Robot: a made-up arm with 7 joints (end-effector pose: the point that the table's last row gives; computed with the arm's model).
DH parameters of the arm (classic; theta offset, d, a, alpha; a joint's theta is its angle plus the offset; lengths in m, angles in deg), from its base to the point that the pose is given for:
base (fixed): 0 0.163 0 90
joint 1: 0 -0.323 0.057 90
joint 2: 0 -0.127 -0.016 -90
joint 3: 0 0.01 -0.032 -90
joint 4: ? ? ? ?
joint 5: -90 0.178 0.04 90
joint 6: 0 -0.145 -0.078 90
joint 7: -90 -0.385 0.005 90
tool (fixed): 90 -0.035 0 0
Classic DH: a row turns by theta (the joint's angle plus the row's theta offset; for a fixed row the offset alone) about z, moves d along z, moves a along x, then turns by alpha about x.
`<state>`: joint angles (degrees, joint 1 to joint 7).
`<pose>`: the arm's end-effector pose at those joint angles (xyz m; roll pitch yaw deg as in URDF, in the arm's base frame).
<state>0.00 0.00 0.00 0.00 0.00 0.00 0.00</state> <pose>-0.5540 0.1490 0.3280 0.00 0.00 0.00</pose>
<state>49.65 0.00 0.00 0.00 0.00 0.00 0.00</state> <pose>-0.4844 0.1490 -0.1524 0.00 -49.65 0.00</pose>
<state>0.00 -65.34 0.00 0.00 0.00 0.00 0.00</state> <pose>-0.0398 -0.3049 0.3280 0.00 0.00 65.34</pose>
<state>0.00 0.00 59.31 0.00 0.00 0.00 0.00</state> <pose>-0.2954 0.1490 -0.2023 0.00 -59.31 0.00</pose>
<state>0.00 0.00 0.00 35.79 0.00 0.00 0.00</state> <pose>-0.3518 -0.1493 0.3280 0.00 0.00 35.79</pose>
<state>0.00 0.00 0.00 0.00 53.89 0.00 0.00</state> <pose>-0.5540 0.2130 0.4480 -53.89 0.00 0.00</pose>
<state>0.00 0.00 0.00 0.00 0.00 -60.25 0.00</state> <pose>-0.3974 0.1490 -0.0279 0.00 -60.25 0.00</pose>
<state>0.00 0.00 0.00 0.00 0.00 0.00 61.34</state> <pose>-0.5540 0.1823 0.3418 61.34 0.00 0.00</pose>
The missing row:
joint 4: -90 0.035 0.014 90
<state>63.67 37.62 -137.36 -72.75 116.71 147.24 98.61</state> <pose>-0.0068 0.2415 0.0701 150.36 -79.57 34.60</pose>
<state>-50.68 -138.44 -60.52 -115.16 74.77 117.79 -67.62</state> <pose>0.0874 0.6254 0.3077 -170.27 -21.50 -77.69</pose>
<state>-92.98 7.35 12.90 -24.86 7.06 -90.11 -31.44</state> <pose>-0.2934 0.2325 0.3978 -64.58 -6.09 7.72</pose>
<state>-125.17 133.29 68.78 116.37 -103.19 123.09 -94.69</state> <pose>0.0994 0.0574 0.0382 167.60 -32.01 96.69</pose>
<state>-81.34 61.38 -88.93 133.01 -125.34 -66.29 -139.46</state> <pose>0.0713 -0.0289 0.5845 154.85 29.43 103.96</pose>
